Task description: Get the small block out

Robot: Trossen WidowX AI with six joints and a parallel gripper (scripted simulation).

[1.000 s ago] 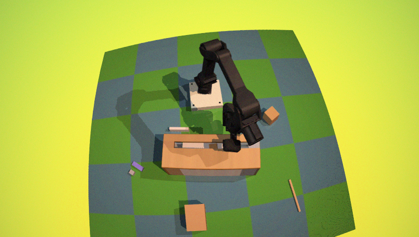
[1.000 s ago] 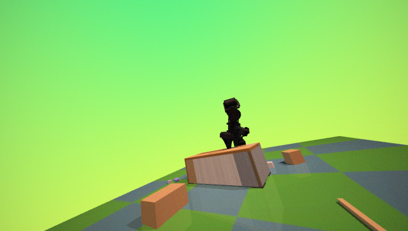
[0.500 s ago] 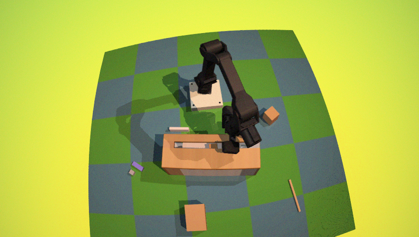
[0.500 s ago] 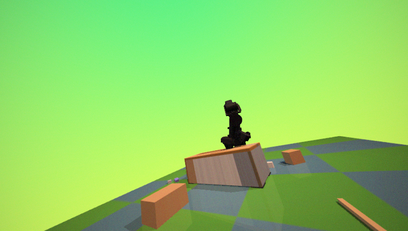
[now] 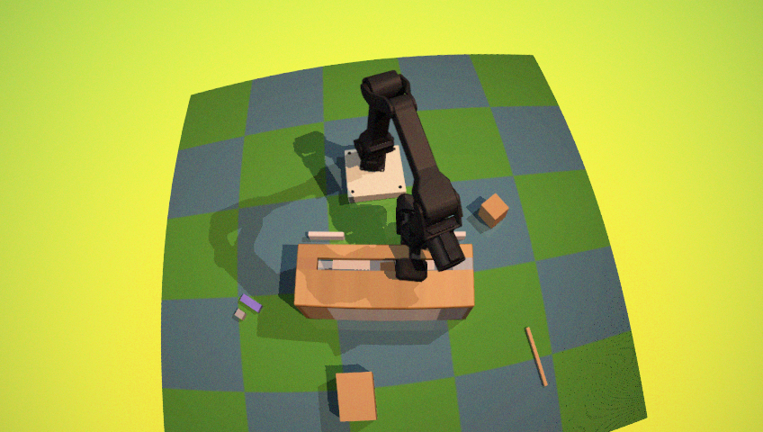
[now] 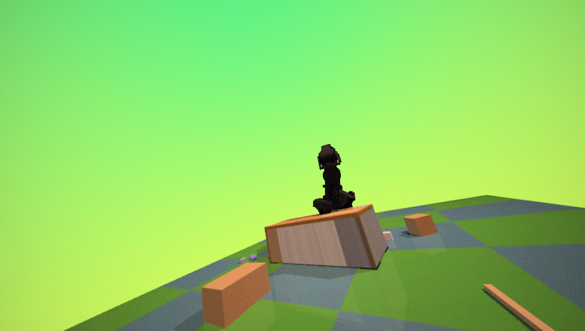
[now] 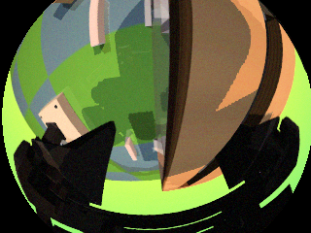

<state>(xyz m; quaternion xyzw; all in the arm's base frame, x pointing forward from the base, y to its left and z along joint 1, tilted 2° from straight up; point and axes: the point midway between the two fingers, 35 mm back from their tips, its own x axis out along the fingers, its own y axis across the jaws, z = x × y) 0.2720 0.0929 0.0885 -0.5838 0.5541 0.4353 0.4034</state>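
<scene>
The orange wooden box is 40 mm ahead of my gripper tip, 30 mm to the right of it and 20 mm below it. Also, from my gripper tip: purple piece: 140 mm ahead, 360 mm to the right, 80 mm below; grey cube: 180 mm ahead, 390 mm to the right, 80 mm below; orange slab: 350 mm ahead, 70 mm to the right, 50 mm below.
</scene>
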